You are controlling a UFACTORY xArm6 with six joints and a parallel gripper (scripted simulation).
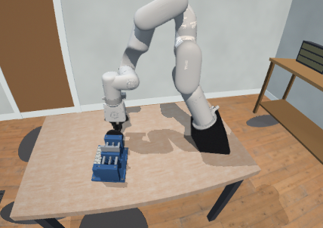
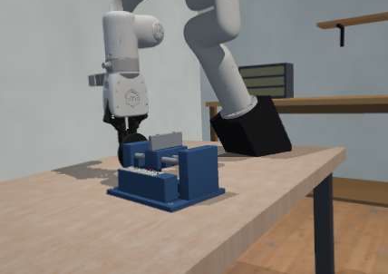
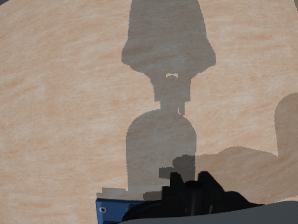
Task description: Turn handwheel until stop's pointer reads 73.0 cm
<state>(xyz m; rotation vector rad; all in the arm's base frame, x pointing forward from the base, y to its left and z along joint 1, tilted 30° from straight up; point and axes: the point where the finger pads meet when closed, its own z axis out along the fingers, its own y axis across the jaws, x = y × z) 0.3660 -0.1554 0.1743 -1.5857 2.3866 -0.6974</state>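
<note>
My hand is 10 mm short of the black handwheel, 20 mm to the right of it and 10 mm above it. Also, from my hand: grey stop block: 90 mm ahead, 120 mm to the left, 10 mm below.
</note>
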